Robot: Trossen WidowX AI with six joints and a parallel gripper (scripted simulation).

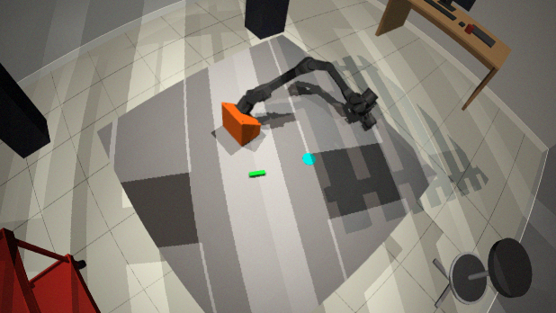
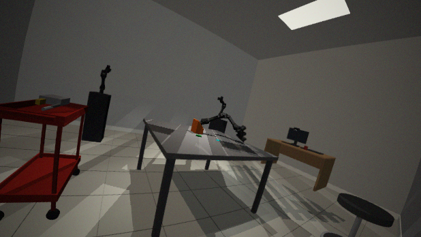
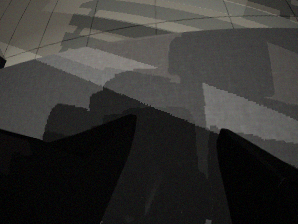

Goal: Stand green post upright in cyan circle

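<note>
My gripper tip is now 30 mm past the green post, 670 mm to the left of it and 10 mm above it. The rest, counted from my gripper tip: cyan circle 40 mm ahead, 440 mm to the right, 20 mm below.
</note>
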